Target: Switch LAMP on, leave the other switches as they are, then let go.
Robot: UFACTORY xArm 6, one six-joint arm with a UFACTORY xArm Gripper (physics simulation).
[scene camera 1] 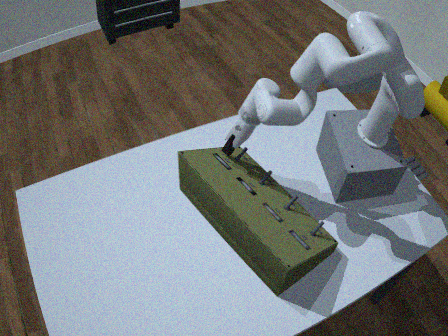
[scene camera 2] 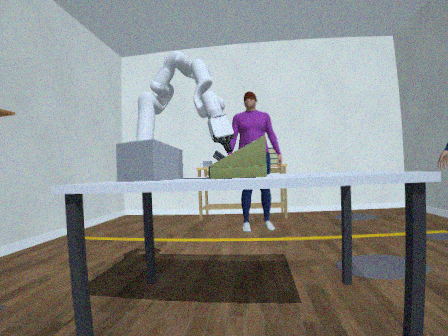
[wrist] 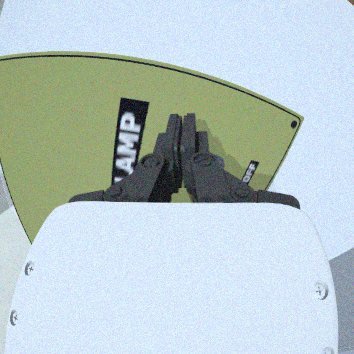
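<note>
The olive switch panel is a sloped box on the white table. The LAMP label is partly behind the fingers in the wrist view, with the OFF mark to the right. The LAMP lever is at the panel's far end and leans toward the robot-base side, like the other levers; in the wrist view it is hidden. My gripper is shut and empty, low over the panel, close beside the lever on its label side. Whether they touch is unclear.
More levers stand in a row along the panel, all leaning the same way. The grey robot pedestal stands on the white table. A person stands beyond the table.
</note>
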